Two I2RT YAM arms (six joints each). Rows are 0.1 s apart.
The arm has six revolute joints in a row. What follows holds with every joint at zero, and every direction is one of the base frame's. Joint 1 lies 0.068 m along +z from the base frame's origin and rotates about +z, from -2.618 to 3.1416 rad. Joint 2 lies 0.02 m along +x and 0.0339 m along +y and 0.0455 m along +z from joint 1 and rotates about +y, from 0 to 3.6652 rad. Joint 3 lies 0.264 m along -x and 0.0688 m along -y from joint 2 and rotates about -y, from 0 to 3.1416 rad. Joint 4 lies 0.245 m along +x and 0.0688 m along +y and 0.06 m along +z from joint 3 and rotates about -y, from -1.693 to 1.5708 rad. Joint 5 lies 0.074 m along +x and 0.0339 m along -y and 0.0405 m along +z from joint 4 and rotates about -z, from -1.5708 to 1.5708 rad. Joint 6 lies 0.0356 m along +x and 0.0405 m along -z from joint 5 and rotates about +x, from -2.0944 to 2.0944 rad. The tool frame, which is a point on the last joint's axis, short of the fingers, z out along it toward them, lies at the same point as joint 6; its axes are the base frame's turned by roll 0, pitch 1.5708 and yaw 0 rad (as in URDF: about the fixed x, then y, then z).
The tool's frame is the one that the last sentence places.
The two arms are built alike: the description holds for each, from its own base.
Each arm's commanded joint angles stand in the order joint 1, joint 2, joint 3, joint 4, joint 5, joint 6.
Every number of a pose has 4 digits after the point. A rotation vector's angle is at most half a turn.
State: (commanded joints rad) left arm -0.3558 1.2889 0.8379 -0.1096 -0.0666 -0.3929; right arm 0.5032 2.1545 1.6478 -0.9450 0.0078 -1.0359
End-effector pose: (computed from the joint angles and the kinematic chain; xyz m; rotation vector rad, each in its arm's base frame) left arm 0.2689 -0.0974 0.2561 -0.0796 2.1511 -0.3684; right arm 0.3697 0.2032 0.1585 -2.1065 2.1754 -0.0589
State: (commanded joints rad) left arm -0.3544 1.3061 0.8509 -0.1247 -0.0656 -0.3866; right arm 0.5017 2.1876 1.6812 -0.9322 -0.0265 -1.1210
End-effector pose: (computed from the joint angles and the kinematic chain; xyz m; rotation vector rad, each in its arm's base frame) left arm 0.2718 -0.0981 0.2545 -0.0734 2.1699 -0.3584; right arm 0.3770 0.2079 0.1539 -2.1829 2.0688 -0.0227
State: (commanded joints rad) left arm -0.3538 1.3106 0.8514 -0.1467 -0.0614 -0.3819; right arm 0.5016 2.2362 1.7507 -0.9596 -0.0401 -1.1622
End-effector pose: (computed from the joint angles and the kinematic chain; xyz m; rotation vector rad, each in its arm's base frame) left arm 0.2712 -0.0978 0.2514 -0.0662 2.1960 -0.3508; right arm 0.3863 0.2135 0.1512 -2.2274 2.0242 -0.0043
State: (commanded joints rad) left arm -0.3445 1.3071 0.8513 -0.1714 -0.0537 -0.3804; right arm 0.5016 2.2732 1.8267 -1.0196 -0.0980 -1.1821
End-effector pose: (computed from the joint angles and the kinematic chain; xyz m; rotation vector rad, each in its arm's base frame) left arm 0.2701 -0.0949 0.2501 -0.0702 2.2175 -0.3456; right arm 0.3919 0.2189 0.1545 -2.2495 1.9985 0.0865
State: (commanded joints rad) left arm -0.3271 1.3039 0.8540 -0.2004 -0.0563 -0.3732; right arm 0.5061 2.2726 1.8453 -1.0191 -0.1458 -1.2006
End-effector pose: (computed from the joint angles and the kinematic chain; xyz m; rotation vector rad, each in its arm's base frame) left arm 0.2698 -0.0894 0.2493 -0.0828 2.2376 -0.3215; right arm 0.3927 0.2236 0.1598 -2.2482 1.9438 0.1411
